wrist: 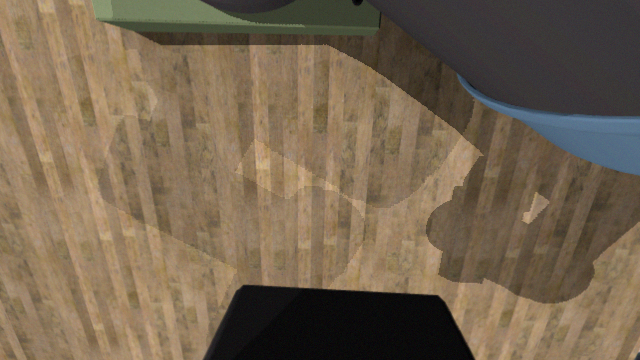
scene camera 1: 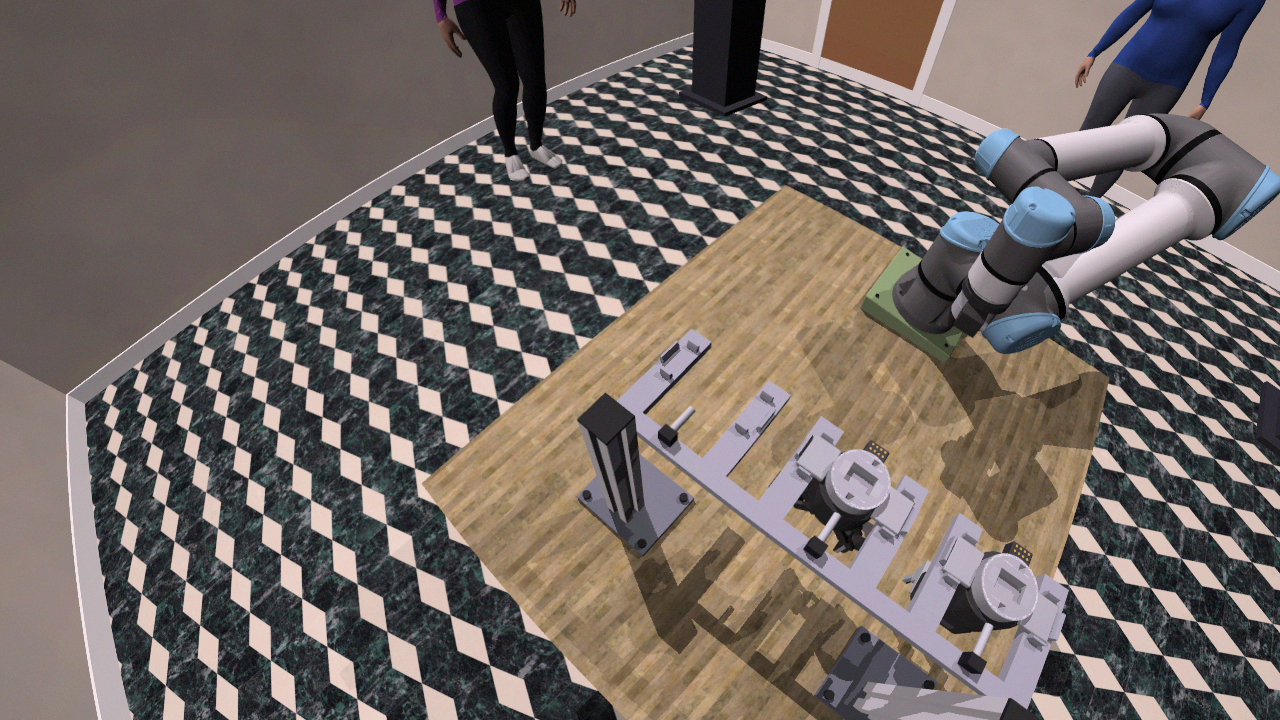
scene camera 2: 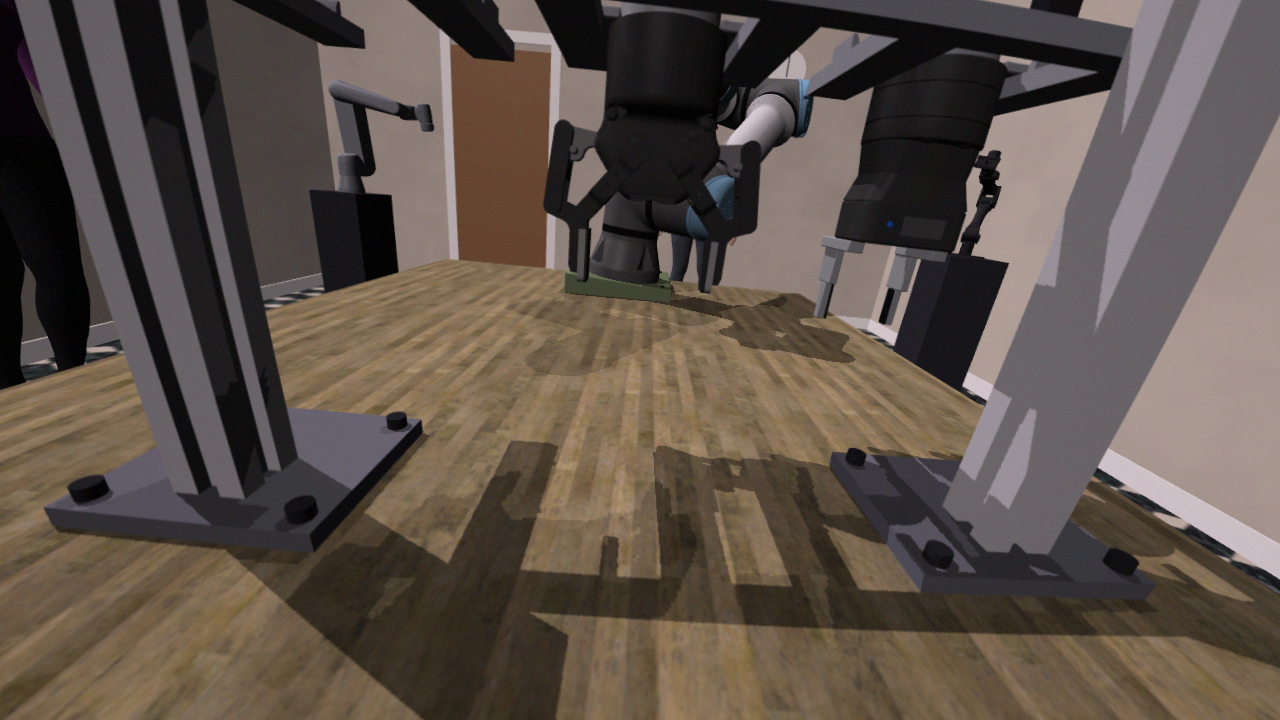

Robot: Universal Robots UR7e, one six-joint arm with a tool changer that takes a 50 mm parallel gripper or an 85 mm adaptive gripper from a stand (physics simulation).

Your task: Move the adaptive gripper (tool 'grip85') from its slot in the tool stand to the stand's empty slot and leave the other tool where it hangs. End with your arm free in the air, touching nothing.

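Frame: origin at the arm's base, x ahead, y left, z up, level; metres.
Seen in the pictures: arm's base, origin of its link: [scene camera 1: 924,304] [scene camera 2: 623,274].
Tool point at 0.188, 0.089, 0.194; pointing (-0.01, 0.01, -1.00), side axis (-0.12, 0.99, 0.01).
Note:
Offsets run from my tool point to a thing's top centre, as dx, dy, dz. "*": to the spot under its first point. Level surfaces: height alone.
The adaptive gripper [scene camera 1: 859,485] [scene camera 2: 662,143] hangs in the middle slot of the tool stand [scene camera 1: 760,514] [scene camera 2: 1065,385]; its fingers are spread with nothing between them. The other tool @[+0.361, +0.198, +0.074] [scene camera 1: 1004,591] [scene camera 2: 904,197], with straight parallel fingers, hangs in the slot at the right end in both scene views. The empty slot @[* +0.470, -0.202, +0.056] [scene camera 1: 651,387] is at the left end in scene camera 1, between two bare fork plates. The arm [scene camera 1: 1127,147] [scene camera 2: 760,120] is folded over its base, apart from the stand, and no gripper shows on its wrist.
The arm's green base plate [scene camera 1: 881,308] [scene camera 2: 617,288] [wrist: 240,25] is at the far side of the wooden table top @[dz -0.226] [scene camera 1: 760,268] [scene camera 2: 626,394] [wrist: 175,150]. A dark stand post [scene camera 1: 613,465] [scene camera 2: 179,268] rises beside the empty slot. A blue joint cap [wrist: 590,140] shows in the wrist view.

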